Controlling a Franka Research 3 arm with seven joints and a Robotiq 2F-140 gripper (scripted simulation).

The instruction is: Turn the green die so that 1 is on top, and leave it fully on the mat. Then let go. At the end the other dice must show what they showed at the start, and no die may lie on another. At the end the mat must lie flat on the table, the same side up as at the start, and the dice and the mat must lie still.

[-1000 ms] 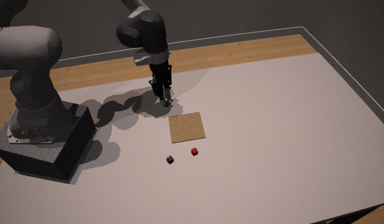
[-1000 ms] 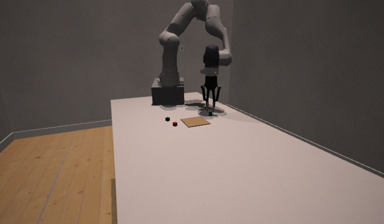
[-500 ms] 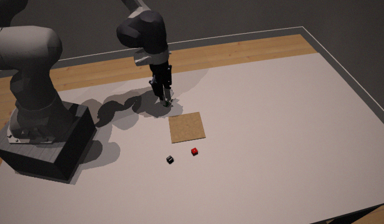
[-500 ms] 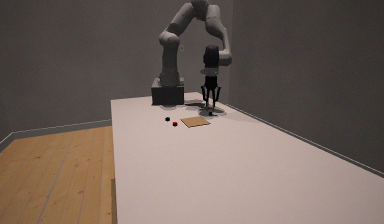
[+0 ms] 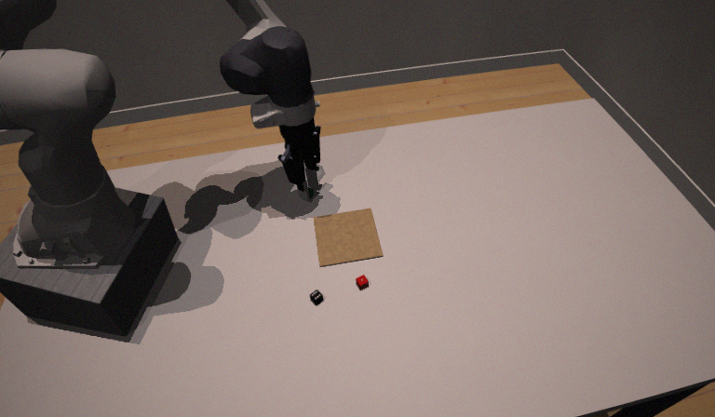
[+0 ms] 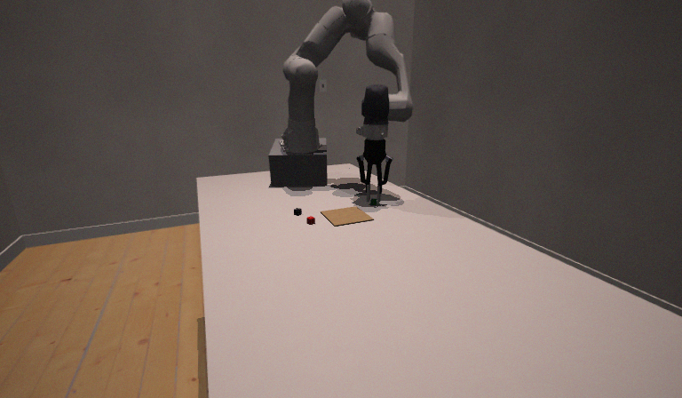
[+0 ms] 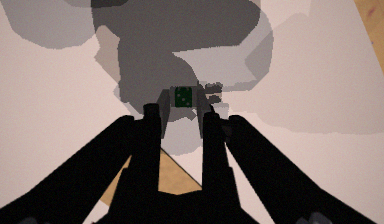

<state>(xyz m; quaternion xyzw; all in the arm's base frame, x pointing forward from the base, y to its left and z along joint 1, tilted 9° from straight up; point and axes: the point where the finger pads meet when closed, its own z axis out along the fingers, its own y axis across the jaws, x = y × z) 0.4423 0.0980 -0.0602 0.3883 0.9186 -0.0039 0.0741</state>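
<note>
The green die is 40 mm below my hand. The rest, counted from my hand: tan mat 150 mm to the right, 60 mm ahead, 40 mm below; black die 290 mm to the right, 40 mm below, 40 mm behind; red die 280 mm to the right, 60 mm ahead, 40 mm below.
</note>
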